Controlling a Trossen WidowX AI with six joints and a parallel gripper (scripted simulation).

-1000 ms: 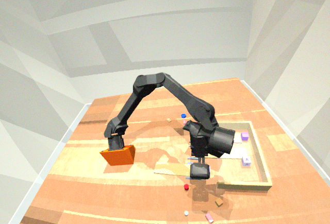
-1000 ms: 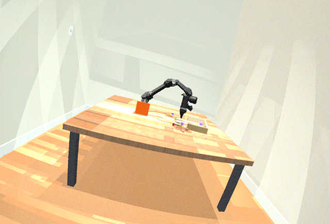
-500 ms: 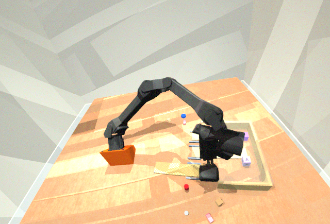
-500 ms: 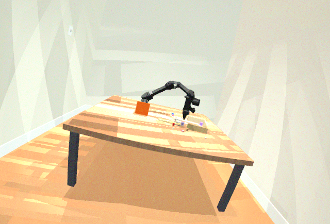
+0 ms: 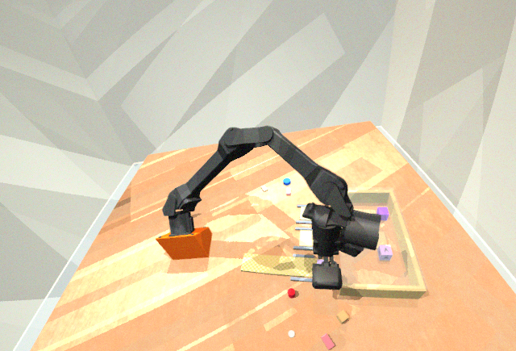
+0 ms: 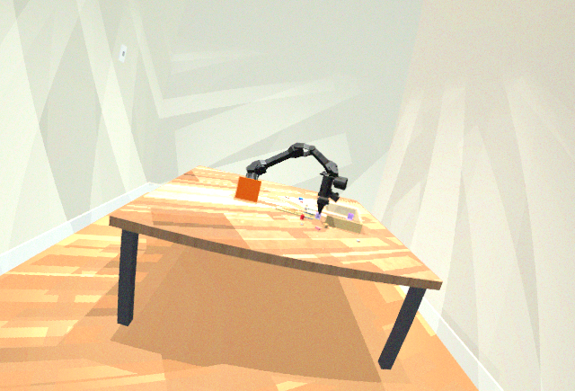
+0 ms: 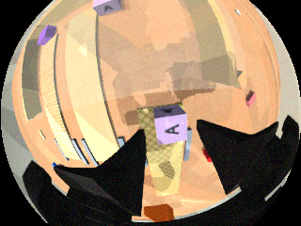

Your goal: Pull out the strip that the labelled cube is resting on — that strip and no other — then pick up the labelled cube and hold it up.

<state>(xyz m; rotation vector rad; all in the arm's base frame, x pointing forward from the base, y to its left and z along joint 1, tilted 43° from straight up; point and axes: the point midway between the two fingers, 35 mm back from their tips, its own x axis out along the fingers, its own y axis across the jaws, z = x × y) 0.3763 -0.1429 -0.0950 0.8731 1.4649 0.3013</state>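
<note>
My gripper tip is now 10 cm past the hatched strip, 4 cm to the right of it and 3 cm above it. Also, from my gripper tip: tan block: 12 cm to the right, 3 cm below; red cylinder: 10 cm behind, 4 cm to the right, 3 cm below; white block: 16 cm ahead, 28 cm to the left, 3 cm below.
</note>
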